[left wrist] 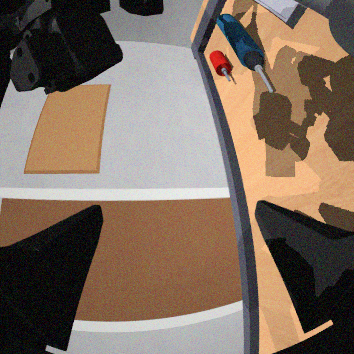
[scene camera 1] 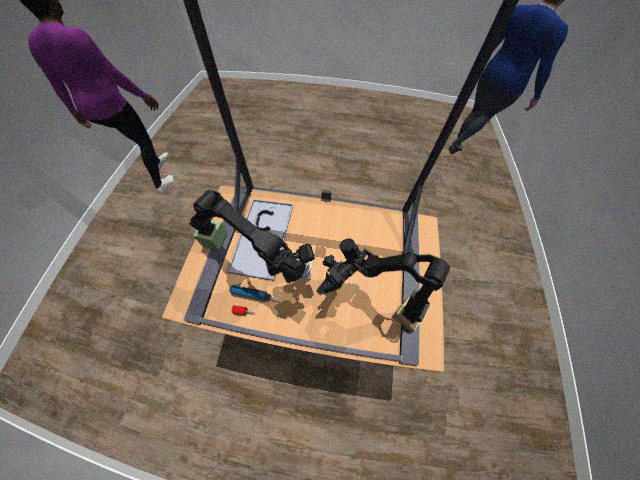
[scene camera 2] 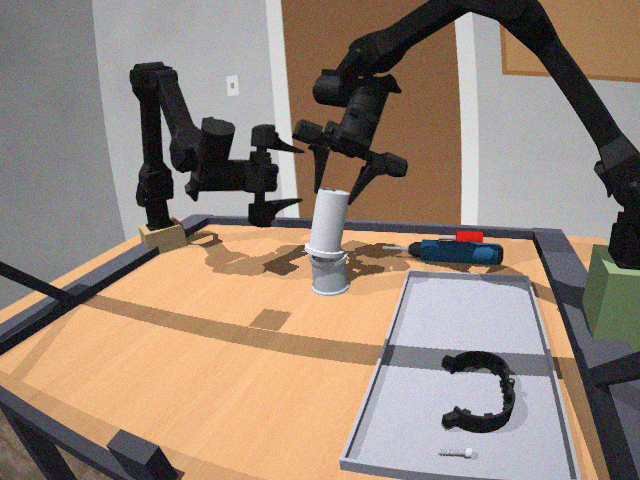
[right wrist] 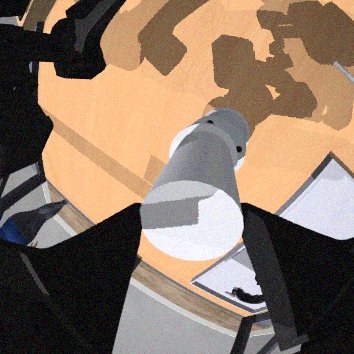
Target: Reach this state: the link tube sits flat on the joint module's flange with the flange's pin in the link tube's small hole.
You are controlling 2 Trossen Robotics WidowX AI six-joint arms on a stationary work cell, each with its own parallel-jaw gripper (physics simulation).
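Places are measured from the left arm's base along level axes (x left, y back, z up), in millimetres.
Pixels of known places: left gripper, fingertip midpoint: [left wrist: 180,211] [scene camera 1: 317,293] [scene camera 2: 302,175]; right gripper, fingertip midpoint: [scene camera 2: 331,199] [right wrist: 191,210]; left arm's base, link origin: [scene camera 1: 412,313] [scene camera 2: 159,225] [right wrist: 23,2]; right arm's base, link origin: [scene camera 1: 207,228] [scene camera 2: 634,260].
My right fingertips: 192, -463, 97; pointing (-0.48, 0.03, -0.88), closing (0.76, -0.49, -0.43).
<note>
Ahead of a thing's pixels: the offset from my right fingertips to its top centre, as dx, dy, dz. "pt": to the spot under its first point.
The white link tube @[-9, +1, +19] [scene camera 2: 329,222] [right wrist: 200,160] is tilted, its top leaning right in scene camera 2. Its wide lower rim is at the top of the joint module @[-13, +4, -88] [scene camera 2: 329,281] [right wrist: 239,124], slightly to the left and not flat on it; whether they touch is unclear. The grey-white module stands upright on the table. Two dark holes show beside the rim in the right wrist view. The pin and small hole cannot be made out. My right gripper [scene camera 2: 333,197] [right wrist: 191,210] is shut on the tube's upper end. My left gripper [scene camera 2: 301,175] [left wrist: 180,211] is open and empty, left of the tube.
A grey tray @[pt +183, -226, -148] [scene camera 1: 239,267] [scene camera 2: 467,273] holds a black C-shaped clamp @[-64, -333, -126] [scene camera 2: 506,395] and a screw @[-145, -376, -138] [scene camera 2: 455,453]. A blue screwdriver @[pt +225, -80, -112] [scene camera 1: 249,293] [scene camera 2: 460,252] [left wrist: 241,41] and a red-handled tool @[+290, -45, -118] [scene camera 1: 239,310] [scene camera 2: 469,236] [left wrist: 219,63] lie near the table edge.
</note>
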